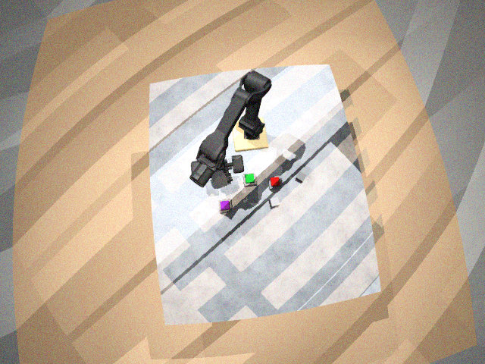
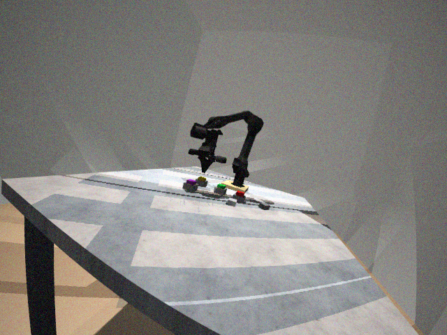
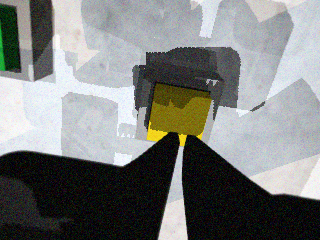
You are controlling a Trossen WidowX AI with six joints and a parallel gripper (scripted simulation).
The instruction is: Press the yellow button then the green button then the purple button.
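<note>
Now: gripper tip 30 mm above the yellow button. The rest, counted from my gripper tip: green button 120 mm to the left, 30 mm below, 10 mm ahead; then red button 220 mm to the left, 30 mm below, 20 mm ahead; then purple button 120 mm ahead, 30 mm to the left, 30 mm below.
</note>
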